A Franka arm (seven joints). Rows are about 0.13 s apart.
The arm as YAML. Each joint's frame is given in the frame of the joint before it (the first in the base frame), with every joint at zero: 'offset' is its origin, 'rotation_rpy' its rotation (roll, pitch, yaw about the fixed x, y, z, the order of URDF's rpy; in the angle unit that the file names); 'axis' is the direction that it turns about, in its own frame. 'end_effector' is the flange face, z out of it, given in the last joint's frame.
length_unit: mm
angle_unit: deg
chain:
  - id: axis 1
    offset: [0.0, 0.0, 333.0]
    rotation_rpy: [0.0, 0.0, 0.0]
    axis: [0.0, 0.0, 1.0]
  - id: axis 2
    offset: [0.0, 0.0, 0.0]
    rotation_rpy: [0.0, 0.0, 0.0]
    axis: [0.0, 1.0, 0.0]
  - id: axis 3
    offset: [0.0, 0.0, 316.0]
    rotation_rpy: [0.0, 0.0, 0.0]
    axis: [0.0, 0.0, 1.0]
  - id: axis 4
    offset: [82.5, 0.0, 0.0]
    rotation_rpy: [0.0, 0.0, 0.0]
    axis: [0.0, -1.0, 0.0]
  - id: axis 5
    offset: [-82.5, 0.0, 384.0]
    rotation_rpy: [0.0, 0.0, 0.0]
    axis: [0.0, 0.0, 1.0]
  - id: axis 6
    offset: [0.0, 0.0, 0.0]
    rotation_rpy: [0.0, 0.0, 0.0]
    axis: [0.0, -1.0, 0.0]
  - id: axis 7
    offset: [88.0, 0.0, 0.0]
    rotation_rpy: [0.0, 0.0, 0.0]
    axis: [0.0, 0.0, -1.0]
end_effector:
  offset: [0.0, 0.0, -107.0]
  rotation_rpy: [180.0, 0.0, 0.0]
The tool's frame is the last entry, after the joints.
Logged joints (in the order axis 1, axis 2, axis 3, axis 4, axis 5, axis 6, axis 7), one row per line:
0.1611, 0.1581, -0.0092, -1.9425, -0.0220, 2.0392, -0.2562
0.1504, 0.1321, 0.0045, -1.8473, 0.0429, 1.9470, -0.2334
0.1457, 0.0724, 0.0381, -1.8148, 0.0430, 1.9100, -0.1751
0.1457, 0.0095, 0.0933, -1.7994, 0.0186, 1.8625, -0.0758
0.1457, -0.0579, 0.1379, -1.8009, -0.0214, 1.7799, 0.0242
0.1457, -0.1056, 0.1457, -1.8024, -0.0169, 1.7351, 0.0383
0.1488, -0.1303, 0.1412, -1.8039, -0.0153, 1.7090, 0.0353
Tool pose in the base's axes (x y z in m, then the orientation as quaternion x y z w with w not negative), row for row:
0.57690, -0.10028, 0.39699, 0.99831, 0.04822, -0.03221, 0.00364
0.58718, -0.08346, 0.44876, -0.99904, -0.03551, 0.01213, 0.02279
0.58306, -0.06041, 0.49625, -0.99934, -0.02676, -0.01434, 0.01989
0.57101, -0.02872, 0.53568, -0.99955, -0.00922, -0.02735, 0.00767
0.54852, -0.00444, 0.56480, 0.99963, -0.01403, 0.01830, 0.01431
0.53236, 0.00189, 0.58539, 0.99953, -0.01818, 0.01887, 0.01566
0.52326, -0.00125, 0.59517, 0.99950, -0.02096, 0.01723, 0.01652
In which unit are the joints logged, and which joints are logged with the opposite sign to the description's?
The joints are logged in radians. Opposite sign: axis 1.
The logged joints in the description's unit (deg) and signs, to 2 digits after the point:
-9.23, 9.06, -0.53, -111.30, -1.26, 116.84, -14.68
-8.62, 7.57, 0.26, -105.84, 2.46, 111.55, -13.37
-8.35, 4.15, 2.18, -103.98, 2.46, 109.43, -10.03
-8.35, 0.54, 5.35, -103.10, 1.07, 106.71, -4.34
-8.35, -3.32, 7.90, -103.18, -1.23, 101.98, 1.39
-8.35, -6.05, 8.35, -103.27, -0.97, 99.41, 2.19
-8.53, -7.47, 8.09, -103.36, -0.88, 97.92, 2.02

